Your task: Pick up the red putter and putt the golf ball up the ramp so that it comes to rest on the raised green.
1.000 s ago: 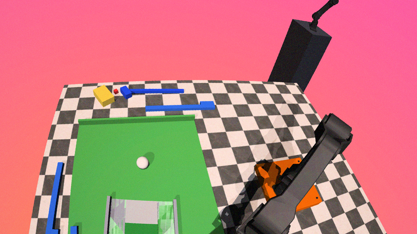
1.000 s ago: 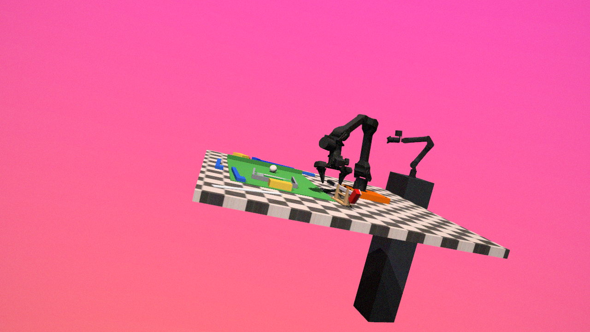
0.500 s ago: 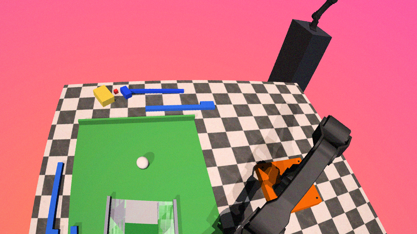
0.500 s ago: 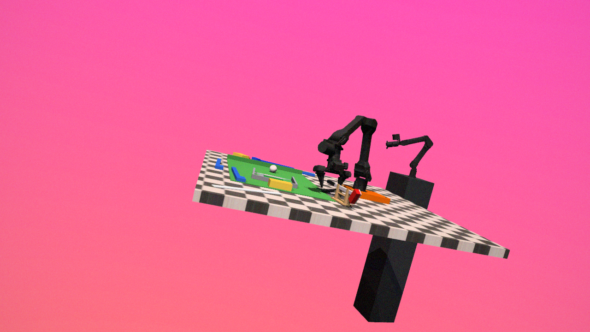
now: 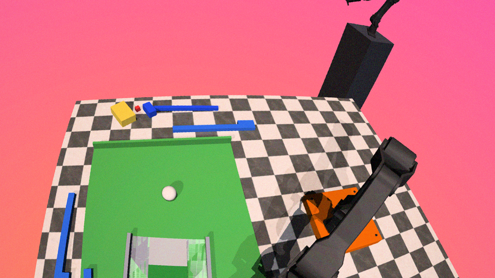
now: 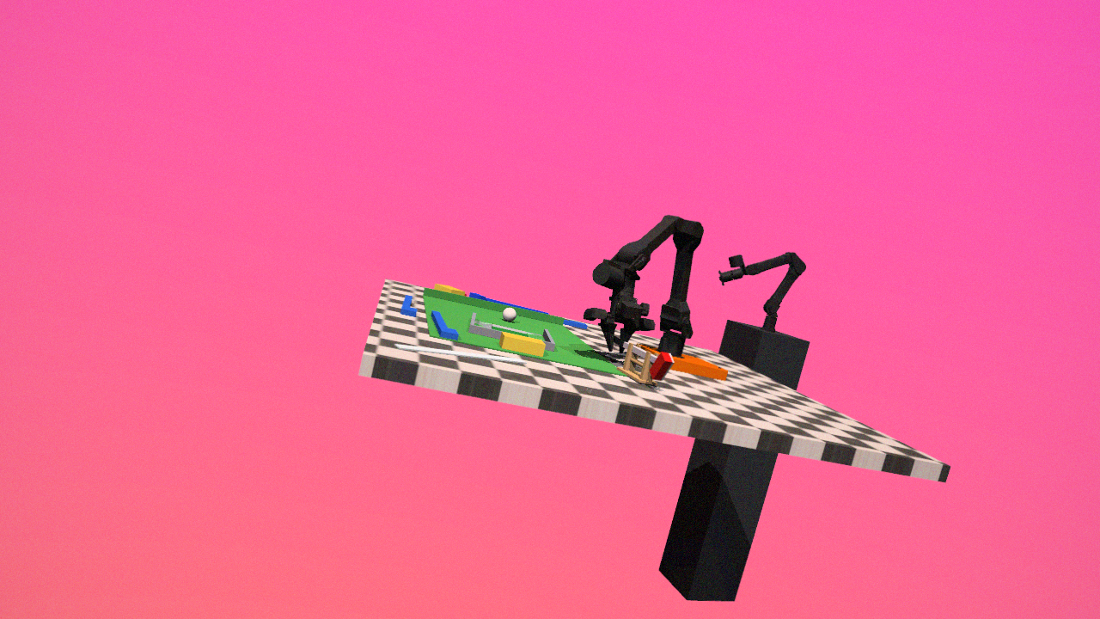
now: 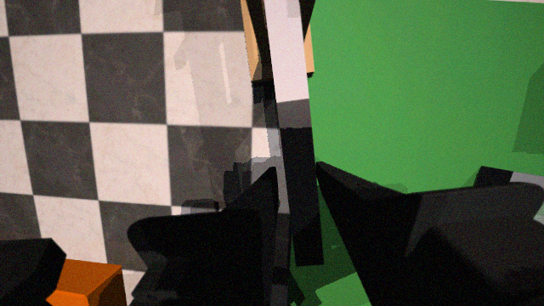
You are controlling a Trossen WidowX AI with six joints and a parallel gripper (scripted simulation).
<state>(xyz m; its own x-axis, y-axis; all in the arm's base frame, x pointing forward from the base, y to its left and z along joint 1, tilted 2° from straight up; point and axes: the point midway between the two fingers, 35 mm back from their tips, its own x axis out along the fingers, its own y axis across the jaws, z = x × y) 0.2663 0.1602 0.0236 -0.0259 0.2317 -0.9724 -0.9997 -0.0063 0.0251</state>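
Right now the red putter is 10 mm behind my gripper tip, 110 mm to the left of it and 30 mm above it. The rest, counted from my gripper tip: green mat 200 mm ahead, 270 mm to the right, 30 mm below; white golf ball 160 mm ahead, 420 mm to the right, 10 mm below; wooden stand 130 mm to the left.
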